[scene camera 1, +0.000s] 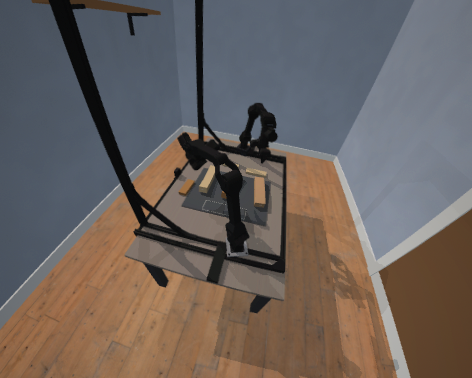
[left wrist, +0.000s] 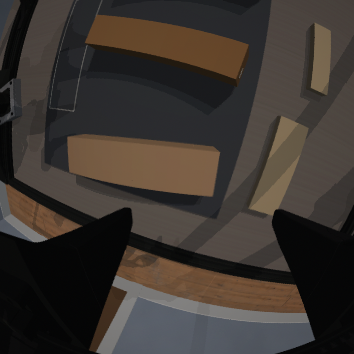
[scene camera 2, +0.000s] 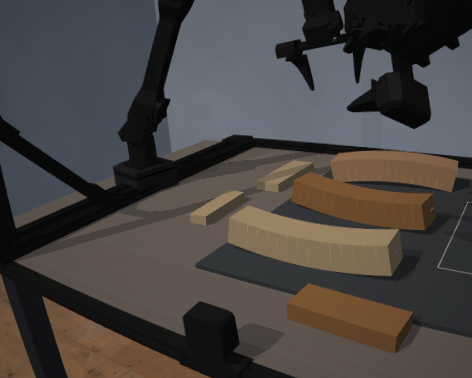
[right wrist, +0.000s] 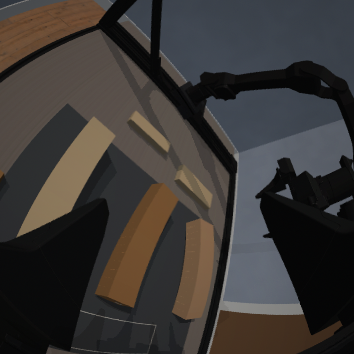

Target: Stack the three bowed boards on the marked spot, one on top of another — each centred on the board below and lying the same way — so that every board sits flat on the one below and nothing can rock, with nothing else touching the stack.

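Places are measured from the left arm's base along level axes (x back, y left, z down), in centimetres.
Pixels of known places: left gripper, between the fingertips: [scene camera 1: 260,160] [left wrist: 205,217] [scene camera 2: 335,86] [right wrist: 259,215]; right gripper, between the fingertips: [scene camera 2: 347,79] [right wrist: 185,203]; left arm's base, origin of its link: [scene camera 1: 243,146] [scene camera 2: 143,163] [right wrist: 192,95]; right arm's base, origin of its link: [scene camera 1: 236,246] [left wrist: 4,102].
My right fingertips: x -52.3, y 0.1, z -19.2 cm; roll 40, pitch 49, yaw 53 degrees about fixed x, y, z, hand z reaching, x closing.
Note:
For each thing: its top centre in the pictures, then the offset to it from my right fingertips. Level surfaces: height alone.
- cream bowed board, centre of its top: [scene camera 2: 308,223] [right wrist: 68,178] [scene camera 1: 208,175] dx +3.7, dy -4.3, dz +18.6 cm
- orange-brown bowed board, centre of its top: [left wrist: 158,35] [scene camera 2: 359,186] [right wrist: 149,239] dx +6.4, dy +11.8, dz +18.6 cm
- pinkish-tan bowed board, centre of its top: [left wrist: 128,164] [scene camera 2: 392,155] [right wrist: 205,268] [scene camera 1: 260,187] dx +10.2, dy +29.4, dz +18.3 cm
- dark mat, height of its surface: dz +23.8 cm
- short orange block, centre of its top: [scene camera 2: 348,307] [scene camera 1: 186,186] dx -9.1, dy -13.0, dz +22.2 cm
The cream bowed board [scene camera 1: 206,181] [scene camera 2: 310,245] [right wrist: 70,175], orange-brown bowed board [scene camera 2: 360,202] [left wrist: 165,45] [right wrist: 140,245] and pinkish-tan bowed board [scene camera 1: 259,192] [scene camera 2: 395,169] [left wrist: 142,165] [right wrist: 197,265] lie apart on the dark mat [scene camera 2: 222,264]. The marked outline [scene camera 1: 220,203] [scene camera 2: 453,235] [left wrist: 62,109] [right wrist: 120,319] lies beyond their ends, with no board inside the parts that show. My left gripper [scene camera 2: 334,85] [left wrist: 205,217] is open and empty, raised above the table's far side in scene camera 2. My right gripper [right wrist: 185,203] is open and empty, high above the boards; the arm partly hides it in scene camera 2.
A short orange block [scene camera 1: 187,187] [scene camera 2: 350,317] lies beside the mat. Two small cream blocks, one [scene camera 2: 217,207] [left wrist: 320,60] [right wrist: 149,131] and another [scene camera 2: 286,175] [left wrist: 280,165] [right wrist: 194,186], lie off the mat's end. A black box [scene camera 2: 210,330] stands on the frame rail.

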